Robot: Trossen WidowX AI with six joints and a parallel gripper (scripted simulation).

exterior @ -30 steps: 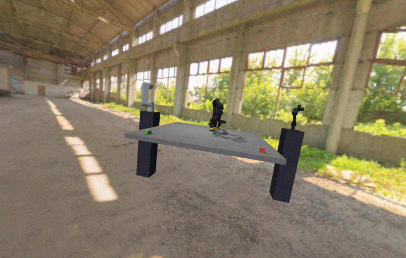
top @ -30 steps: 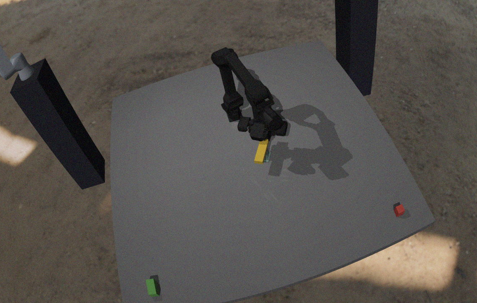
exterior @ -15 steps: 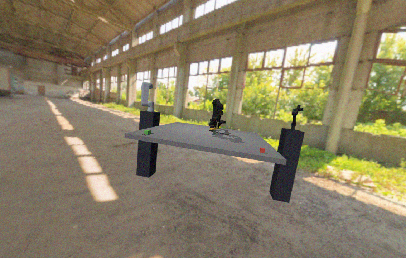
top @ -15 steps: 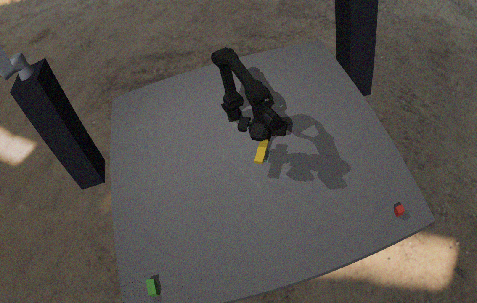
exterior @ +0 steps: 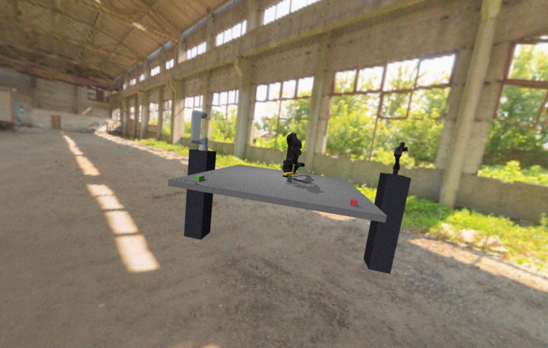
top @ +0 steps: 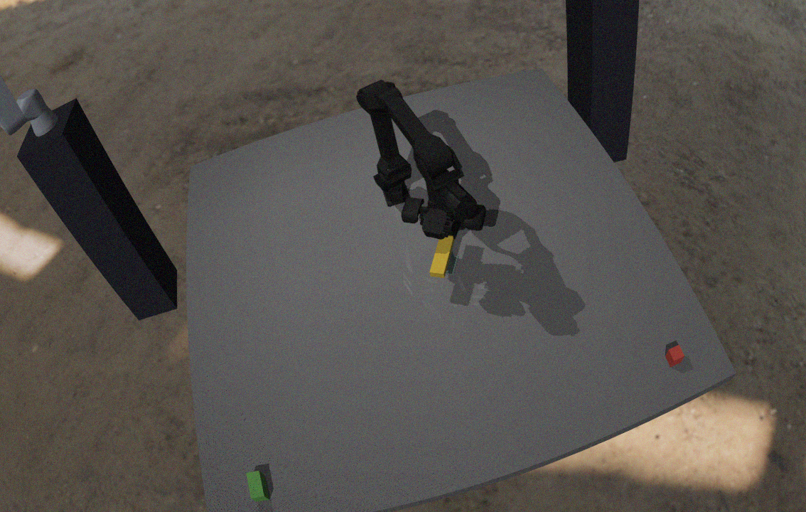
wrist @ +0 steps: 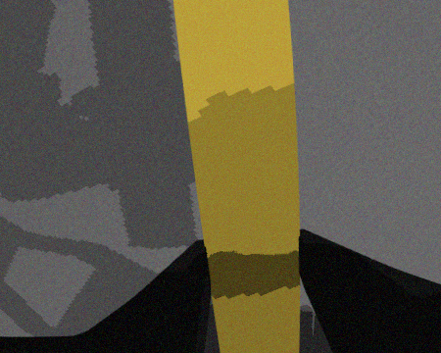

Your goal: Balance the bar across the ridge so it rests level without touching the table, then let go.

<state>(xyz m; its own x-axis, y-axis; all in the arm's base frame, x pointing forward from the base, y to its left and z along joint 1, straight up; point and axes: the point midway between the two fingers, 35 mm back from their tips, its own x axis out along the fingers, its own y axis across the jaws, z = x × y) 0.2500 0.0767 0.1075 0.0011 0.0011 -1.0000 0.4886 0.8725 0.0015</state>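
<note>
Now: gripper tip 2 cm short of the yellow bar and 1 cm to the left of it. The rest, counted from my gripper tip: red block (49 cm ahead, 42 cm to the left, 6 cm below); green block (58 cm to the right, 49 cm ahead, 6 cm below).
</note>
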